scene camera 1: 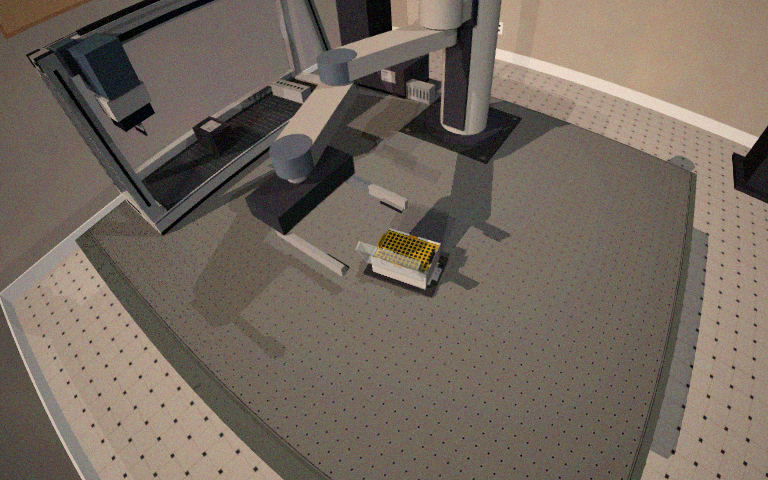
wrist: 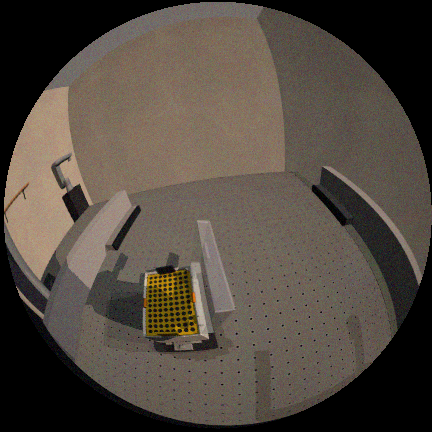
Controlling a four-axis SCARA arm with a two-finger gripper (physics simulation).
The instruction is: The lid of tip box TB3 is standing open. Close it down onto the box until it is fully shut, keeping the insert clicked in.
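Places are measured from the arm's base along level axes (x right, y ahead, z up), in metres.
Pixels of known places: gripper, fingertip midpoint: point(scene camera 1: 377, 235) point(wrist: 223, 184); arm's base, link origin: point(scene camera 1: 463, 127).
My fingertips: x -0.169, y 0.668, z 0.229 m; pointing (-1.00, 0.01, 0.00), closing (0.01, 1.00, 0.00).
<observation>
Ahead of a thing's pixels: the offset from my fingertips to its top centre. "*": to the spot under its first point. Level surfaces: height alone.
Tip box TB3 {* dx -0.010, dy -0.040, dz -0.145 m} point(scene camera 1: 399, 274) point(wrist: 202, 305) has a white body and sits on a dark base plate {* dx +0.076, dy -0.042, dz -0.208 m} point(wrist: 212, 344). Its yellow insert {dx +0.015, dy -0.101, dz -0.141 m} point(scene camera 1: 408, 247) point(wrist: 170, 305) with a grid of dark holes lies level in the box top. The translucent lid {* dx +0.037, dy -0.012, dz -0.073 m} point(scene camera 1: 367, 249) point(wrist: 217, 270) stands open, tipped up along one long side of the box. My gripper point(scene camera 1: 368, 237) point(wrist: 223, 184) is open wide and empty. In the scene view its two pale fingers are to the left of the box, apart from the lid. In the wrist view the box and lid show between the fingers, nearer the left one.
A framed machine {* dx +0.685, dy +0.159, dz +0.059 m} point(scene camera 1: 107, 144) with a hanging head {* dx +0.634, dy +0.072, dz +0.216 m} point(scene camera 1: 113, 70) stands at the left of the scene view, with a small dark block {* dx +0.712, dy -0.111, dz -0.097 m} point(scene camera 1: 209, 133) inside. The arm's column point(scene camera 1: 481, 73) rises behind the box from a black base plate {* dx +0.041, dy -0.656, dz -0.216 m} point(scene camera 1: 498, 138). A perforated table top {dz -0.215 m} point(scene camera 1: 481, 350) surrounds the box.
</observation>
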